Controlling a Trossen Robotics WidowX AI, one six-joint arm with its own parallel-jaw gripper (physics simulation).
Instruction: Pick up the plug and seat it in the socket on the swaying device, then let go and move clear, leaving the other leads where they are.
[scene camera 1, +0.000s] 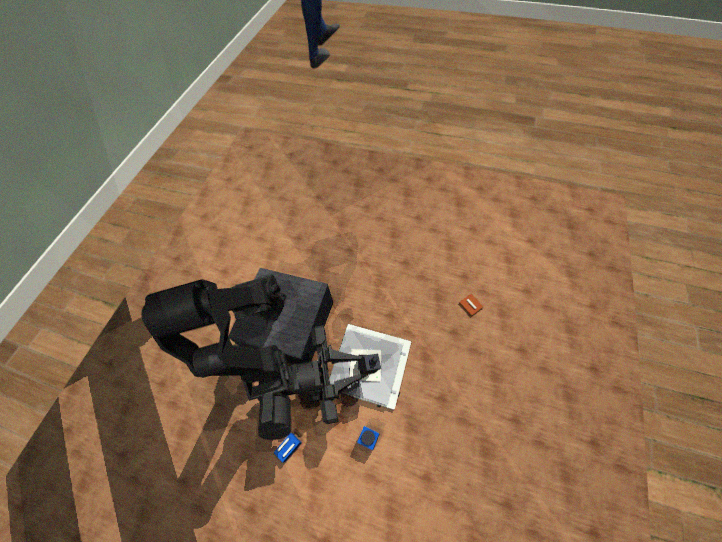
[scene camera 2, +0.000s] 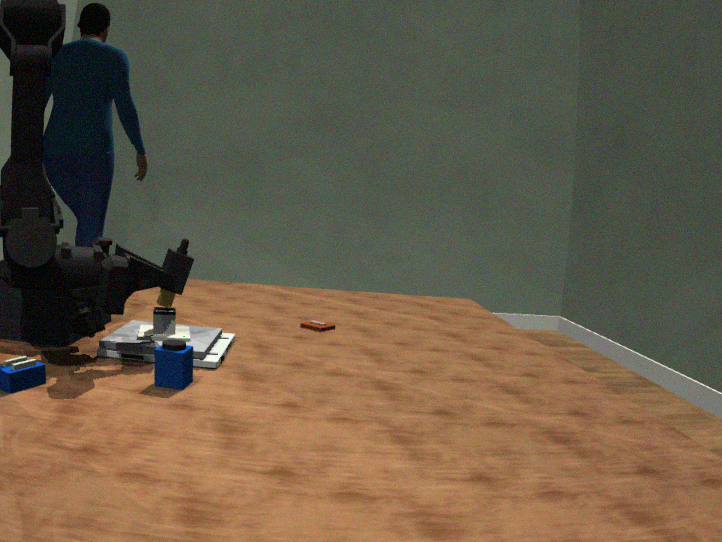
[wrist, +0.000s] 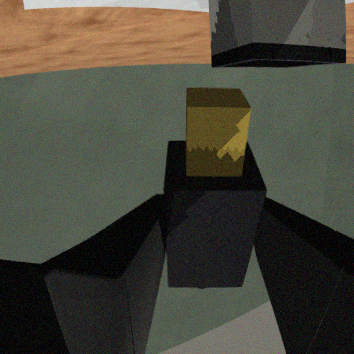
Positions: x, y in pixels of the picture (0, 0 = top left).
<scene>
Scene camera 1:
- my gripper: 366, 365
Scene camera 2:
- my gripper: 170, 276
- plug: 177, 263, held by my gripper
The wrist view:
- my gripper: 209, 207
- plug: 213, 192
</scene>
